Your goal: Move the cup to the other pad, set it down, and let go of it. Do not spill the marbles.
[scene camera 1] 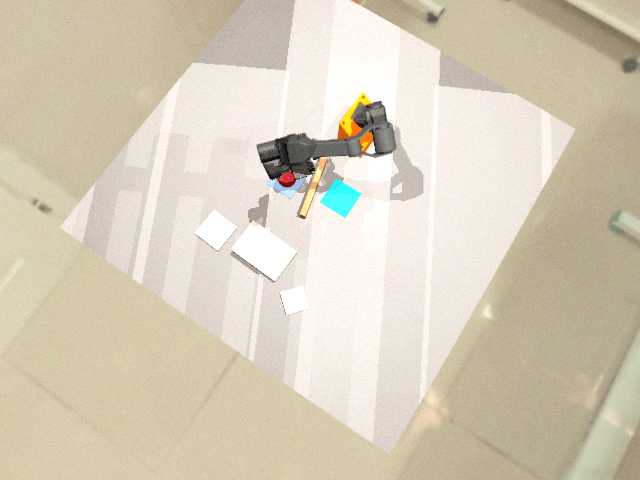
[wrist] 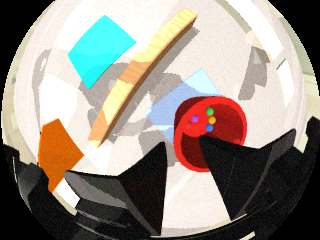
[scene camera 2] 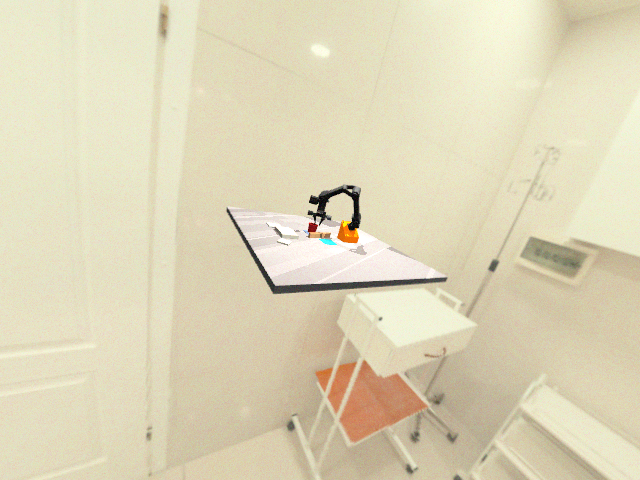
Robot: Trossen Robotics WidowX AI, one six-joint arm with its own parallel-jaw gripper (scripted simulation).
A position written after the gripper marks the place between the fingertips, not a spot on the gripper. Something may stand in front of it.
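Observation:
A red cup (wrist: pixel 230 125). A cyan pad (scene camera 1: pixel 340 197). The pad (wrist: pixel 103 43) too. The gripper (wrist: pixel 182 143).

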